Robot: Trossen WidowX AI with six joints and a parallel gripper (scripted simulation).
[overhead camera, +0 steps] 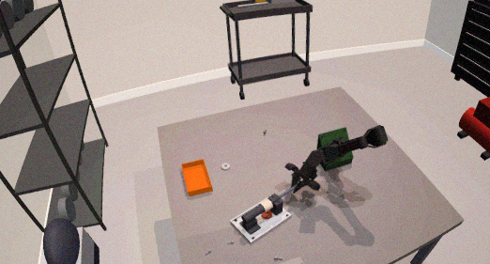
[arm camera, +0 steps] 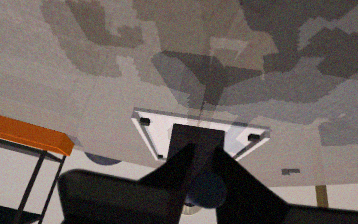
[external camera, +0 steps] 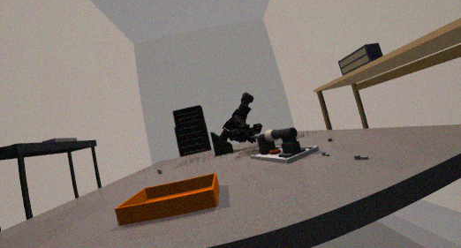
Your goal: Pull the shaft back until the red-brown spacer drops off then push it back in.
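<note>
The dark shaft is 6 cm ahead of my gripper tip, 2 cm to the left of it and 3 cm above it. Also, from my gripper tip: cream spacer 15 cm ahead, 6 cm to the left, 3 cm above; then red-brown spacer 14 cm ahead, 5 cm to the left, 4 cm below; then orange tray 40 cm ahead, 27 cm to the right, 4 cm below.
</note>
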